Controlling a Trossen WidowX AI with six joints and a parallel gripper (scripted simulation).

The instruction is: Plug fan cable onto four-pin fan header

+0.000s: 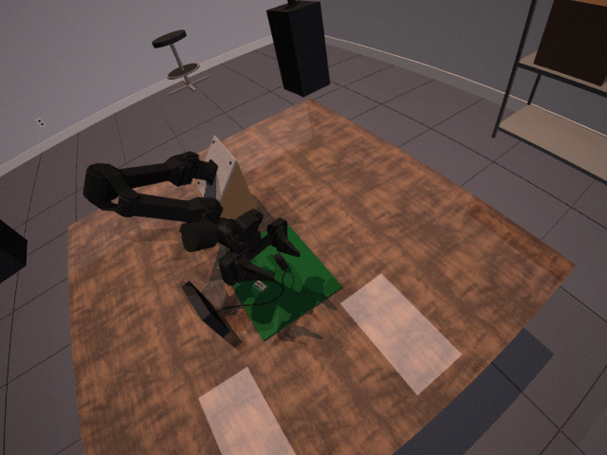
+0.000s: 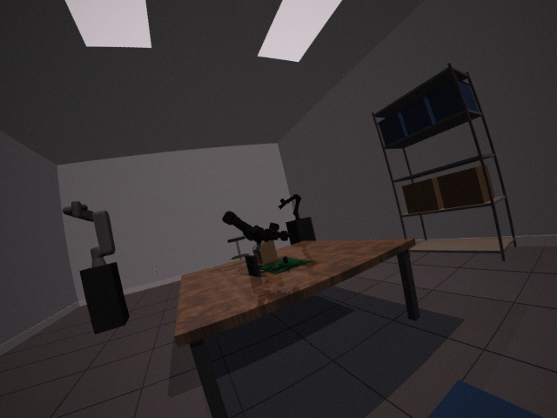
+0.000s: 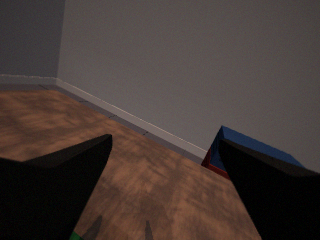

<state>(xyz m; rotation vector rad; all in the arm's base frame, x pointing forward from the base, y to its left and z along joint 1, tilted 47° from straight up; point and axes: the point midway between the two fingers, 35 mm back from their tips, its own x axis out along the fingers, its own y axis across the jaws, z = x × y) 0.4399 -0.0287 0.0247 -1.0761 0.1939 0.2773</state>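
The fan plug lies 18 cm below my gripper tip, 14 cm behind it and 3 cm to the left of it. The rest, counted from my gripper tip: dark fan: 19 cm to the right, 14 cm below, 13 cm behind; then green board: 22 cm below, 14 cm behind; then fan header: 20 cm below, 13 cm behind, 5 cm to the right.
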